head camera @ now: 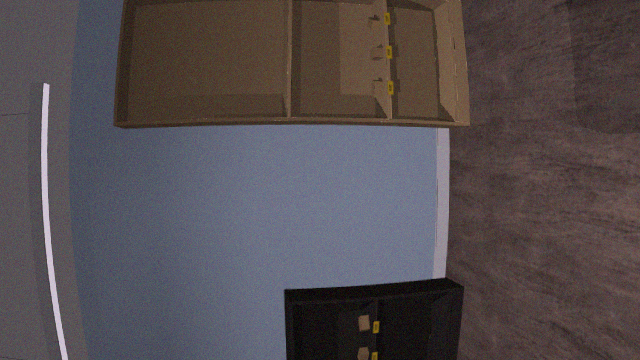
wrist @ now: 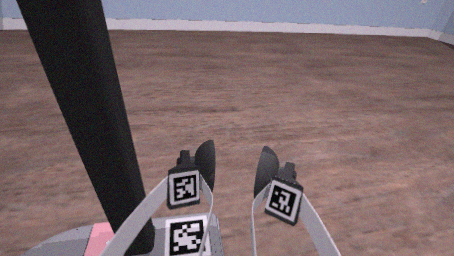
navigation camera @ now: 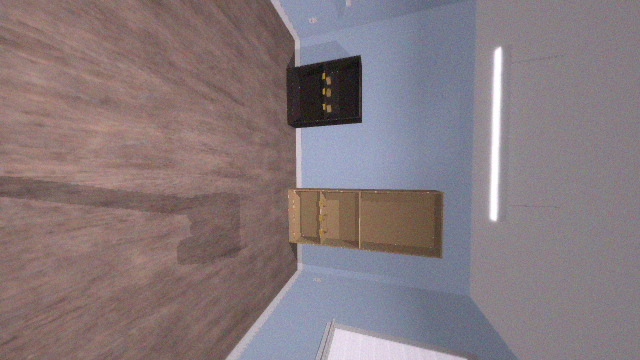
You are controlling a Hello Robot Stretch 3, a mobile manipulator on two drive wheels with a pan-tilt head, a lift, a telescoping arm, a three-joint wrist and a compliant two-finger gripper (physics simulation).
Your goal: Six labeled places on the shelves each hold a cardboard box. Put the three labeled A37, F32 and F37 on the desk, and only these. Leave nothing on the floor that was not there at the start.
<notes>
The pictures show: the gripper, a dark shelf unit and a tan shelf unit.
</notes>
